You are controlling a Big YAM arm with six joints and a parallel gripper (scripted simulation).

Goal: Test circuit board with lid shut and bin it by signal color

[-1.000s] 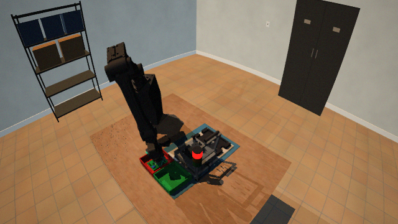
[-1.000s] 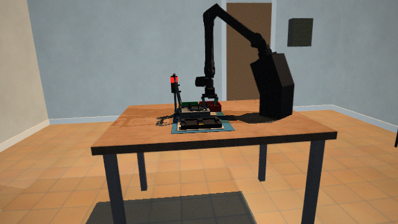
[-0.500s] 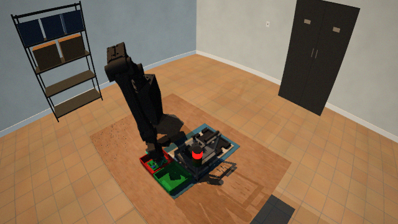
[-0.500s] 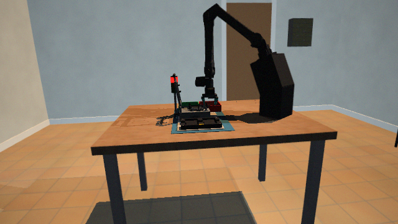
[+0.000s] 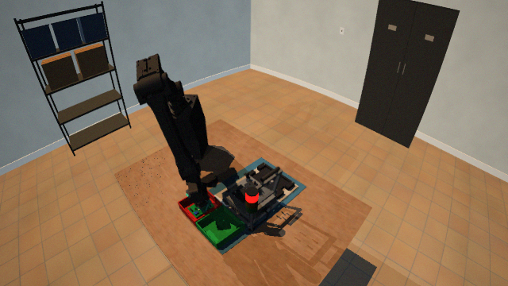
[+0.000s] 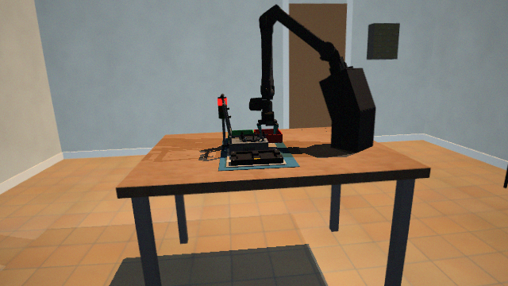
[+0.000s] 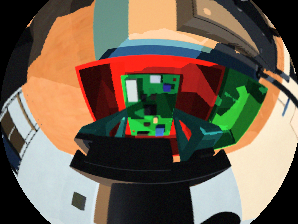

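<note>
Now: hand 1 cm above the red bin. From my hand the other things lie so: green bin: 14 cm ahead, 4 cm to the right, 1 cm below; then tester lid: 26 cm ahead, 16 cm above, 14 cm to the left; then green circuit board: right at my hand.
</note>
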